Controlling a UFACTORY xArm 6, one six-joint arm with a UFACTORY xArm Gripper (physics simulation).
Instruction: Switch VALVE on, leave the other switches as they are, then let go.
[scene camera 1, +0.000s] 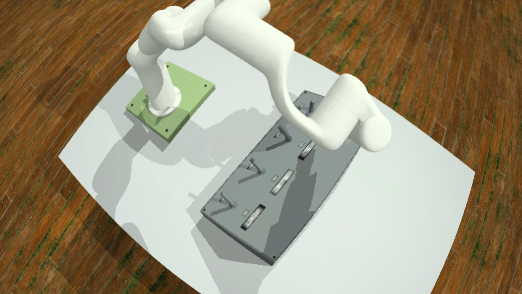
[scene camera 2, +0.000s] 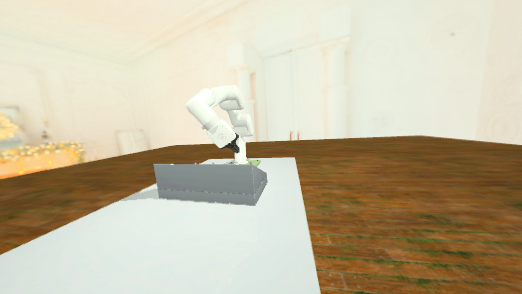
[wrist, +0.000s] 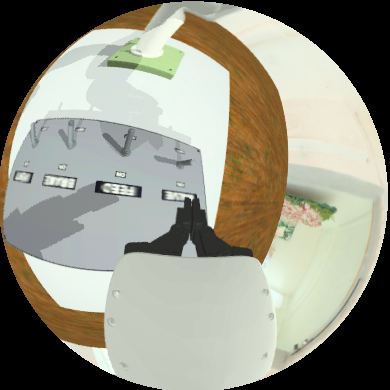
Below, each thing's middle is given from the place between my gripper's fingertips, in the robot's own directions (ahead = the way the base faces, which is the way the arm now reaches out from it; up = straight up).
I see my gripper 14 cm to the left of the grey switch panel (scene camera 1: 271, 207), 13 cm above it and 1 cm short of it.
